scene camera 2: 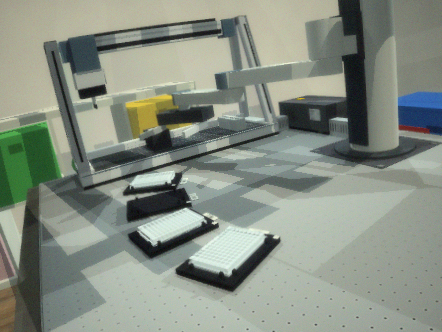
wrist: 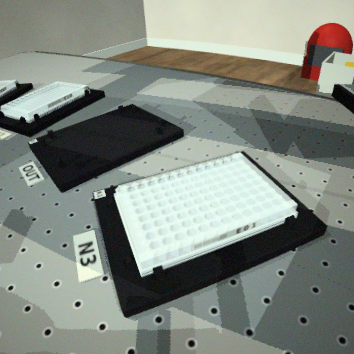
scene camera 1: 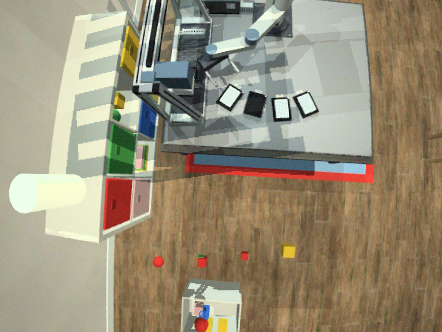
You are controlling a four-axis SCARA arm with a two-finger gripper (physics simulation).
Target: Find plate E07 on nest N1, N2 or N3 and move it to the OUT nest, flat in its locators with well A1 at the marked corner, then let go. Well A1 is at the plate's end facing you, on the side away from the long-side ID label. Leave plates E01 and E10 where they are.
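Places are measured from the arm's base along level axes (x ahead, y up, z right), in metres.
Where they show: gripper, fingertip midpoint: [scene camera 2: 161, 136] [wrist: 154, 73] [scene camera 1: 227, 79]; arm's base, origin of the base link: [scene camera 2: 374, 150].
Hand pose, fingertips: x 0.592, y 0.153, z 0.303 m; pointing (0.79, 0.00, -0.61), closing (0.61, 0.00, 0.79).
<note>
Each offset is from my fingertips to the top centre of the thing. "spot": to the spot under its first point.
Plate E01 @(dx +0.060, dy -0.114, dz -0.018 m) [wrist: 205, 207] [scene camera 1: 230, 96] [scene camera 2: 152, 180] sits on nest N3 @(spot: dx -0.028, dy -0.128, dz -0.025 m) [wrist: 117, 280], its ID label readable. The OUT nest @(dx +0.101, dy -0.118, dz -0.190 m) [wrist: 110, 145] [scene camera 1: 255, 104] [scene camera 2: 157, 204] is black and bare, with a small white corner tag at its left in the wrist view. Beyond it a plate @(dx +0.125, dy -0.114, dz -0.371 m) [wrist: 47, 100] [scene camera 1: 281, 108] [scene camera 2: 172, 226], taken as E10, sits on a nest; its label is blurred. The outermost white plate @(dx +0.077, dy -0.114, dz -0.543 m) [scene camera 1: 306, 103] [scene camera 2: 229, 249] [wrist: 7, 88] is cut off in the wrist view, its ID unreadable. My gripper [scene camera 1: 228, 78] [scene camera 2: 164, 136] is open and empty, raised near N3 on the gantry side.
A gantry frame [scene camera 2: 160, 167] with a blue-grey head @(spot: dx +0.171, dy +0.348, dz +0.224 m) [scene camera 1: 173, 74] [scene camera 2: 85, 55] stands close beside the gripper. The arm's column [scene camera 2: 380, 75] and a dark box @(spot: dx -0.625, dy -0.065, dz +0.024 m) [scene camera 2: 312, 114] stand at the back. The bench's front edge [scene camera 1: 270, 152] lies beyond the nests.
</note>
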